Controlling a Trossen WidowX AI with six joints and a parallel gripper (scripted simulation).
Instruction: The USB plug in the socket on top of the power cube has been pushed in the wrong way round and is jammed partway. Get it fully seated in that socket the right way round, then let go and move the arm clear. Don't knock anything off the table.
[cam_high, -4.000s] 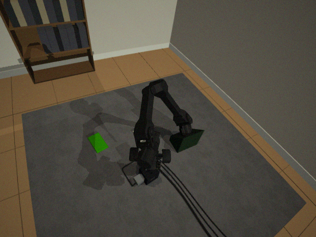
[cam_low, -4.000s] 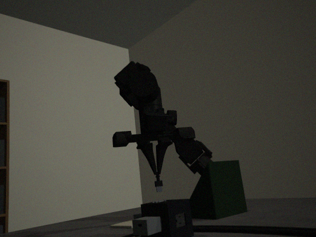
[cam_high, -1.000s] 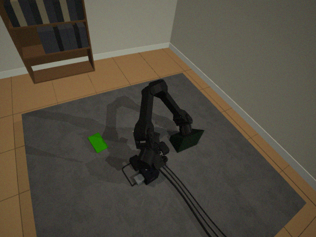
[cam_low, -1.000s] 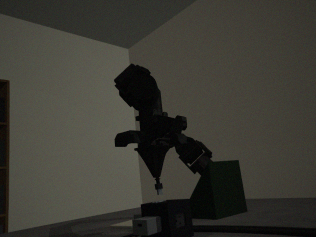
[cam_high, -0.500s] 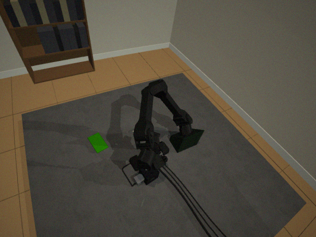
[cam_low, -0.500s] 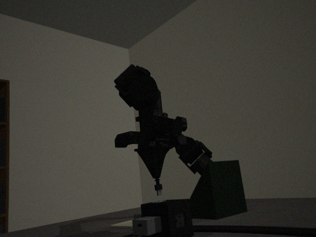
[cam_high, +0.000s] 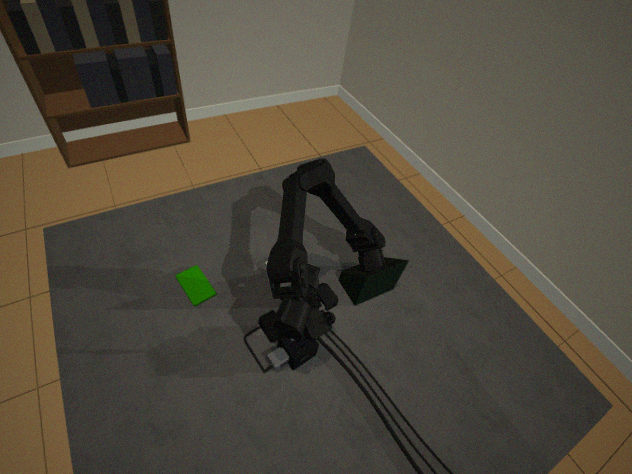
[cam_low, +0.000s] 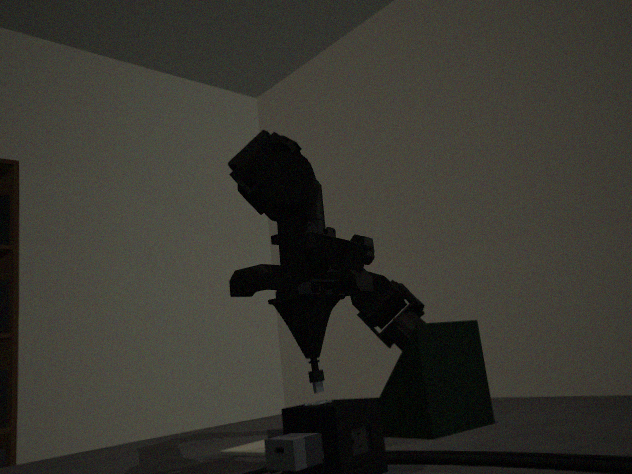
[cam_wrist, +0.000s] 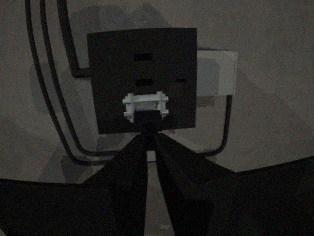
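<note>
Now: gripper tip 20 mm above the dark USB plug. Also, from my gripper tip: green flat block 290 mm to the right, 180 mm ahead, 120 mm below; then white flat tile 250 mm to the right, 120 mm below, 90 mm behind.
</note>
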